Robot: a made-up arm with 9 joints.
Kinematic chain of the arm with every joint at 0, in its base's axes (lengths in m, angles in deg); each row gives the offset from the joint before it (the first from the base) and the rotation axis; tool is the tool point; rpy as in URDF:
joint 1: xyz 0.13 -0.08 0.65 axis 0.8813 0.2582 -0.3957
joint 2: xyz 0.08 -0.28 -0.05 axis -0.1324 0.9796 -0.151
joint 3: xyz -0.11 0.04 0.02 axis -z
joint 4: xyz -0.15 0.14 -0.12 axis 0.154 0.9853 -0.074
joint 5: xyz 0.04 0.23 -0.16 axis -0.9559 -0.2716 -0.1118
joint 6: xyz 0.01 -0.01 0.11 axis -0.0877 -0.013 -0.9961
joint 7: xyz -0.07 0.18 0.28 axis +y
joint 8: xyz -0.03 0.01 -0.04 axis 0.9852 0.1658 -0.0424
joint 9: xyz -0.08 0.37 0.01 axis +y
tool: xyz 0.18 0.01 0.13 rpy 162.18 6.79 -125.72
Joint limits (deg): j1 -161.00..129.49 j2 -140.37..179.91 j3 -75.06..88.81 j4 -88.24..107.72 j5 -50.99..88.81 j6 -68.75..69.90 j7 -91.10..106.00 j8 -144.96..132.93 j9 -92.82..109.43
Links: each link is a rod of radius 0.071 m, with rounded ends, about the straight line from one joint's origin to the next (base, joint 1, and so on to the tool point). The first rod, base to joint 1, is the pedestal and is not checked.
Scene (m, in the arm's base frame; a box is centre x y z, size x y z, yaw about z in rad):
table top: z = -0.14
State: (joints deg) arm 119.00 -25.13 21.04 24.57 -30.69 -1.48 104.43 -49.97 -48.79
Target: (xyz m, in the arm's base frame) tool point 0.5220 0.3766 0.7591
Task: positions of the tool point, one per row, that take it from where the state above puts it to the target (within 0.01 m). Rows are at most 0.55 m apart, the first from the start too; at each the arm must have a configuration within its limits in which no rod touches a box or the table.
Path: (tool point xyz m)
1: 0.4136 -0.4945 0.4882
2: 0.6513 -0.0704 0.5071
3: 0.5220 0.3766 0.7591

